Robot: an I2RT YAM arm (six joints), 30 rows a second.
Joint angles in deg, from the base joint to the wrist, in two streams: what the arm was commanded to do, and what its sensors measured. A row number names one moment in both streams.
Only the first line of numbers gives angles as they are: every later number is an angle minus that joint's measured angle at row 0.
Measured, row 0: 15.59, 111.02, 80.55, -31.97, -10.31, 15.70
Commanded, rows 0 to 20: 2.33, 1.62, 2.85, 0.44, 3.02, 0.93; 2.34, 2.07, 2.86, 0.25, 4.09, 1.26; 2.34, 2.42, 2.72, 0.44, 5.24, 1.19; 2.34, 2.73, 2.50, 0.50, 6.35, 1.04; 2.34, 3.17, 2.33, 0.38, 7.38, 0.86; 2.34, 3.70, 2.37, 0.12, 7.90, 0.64; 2.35, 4.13, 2.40, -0.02, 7.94, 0.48; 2.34, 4.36, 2.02, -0.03, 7.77, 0.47; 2.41, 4.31, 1.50, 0.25, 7.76, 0.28; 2.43, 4.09, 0.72, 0.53, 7.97, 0.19; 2.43, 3.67, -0.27, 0.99, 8.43, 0.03; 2.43, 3.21, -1.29, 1.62, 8.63, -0.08; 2.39, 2.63, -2.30, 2.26, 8.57, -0.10; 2.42, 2.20, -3.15, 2.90, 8.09, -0.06; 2.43, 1.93, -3.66, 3.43, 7.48, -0.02; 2.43, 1.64, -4.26, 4.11, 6.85, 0.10; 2.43, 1.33, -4.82, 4.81, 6.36, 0.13; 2.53, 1.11, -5.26, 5.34, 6.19, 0.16; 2.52, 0.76, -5.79, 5.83, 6.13, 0.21; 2.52, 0.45, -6.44, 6.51, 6.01, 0.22; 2.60, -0.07, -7.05, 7.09, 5.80, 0.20
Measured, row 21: 2.56, 1.95, -5.31, 6.78, 6.50, 0.05
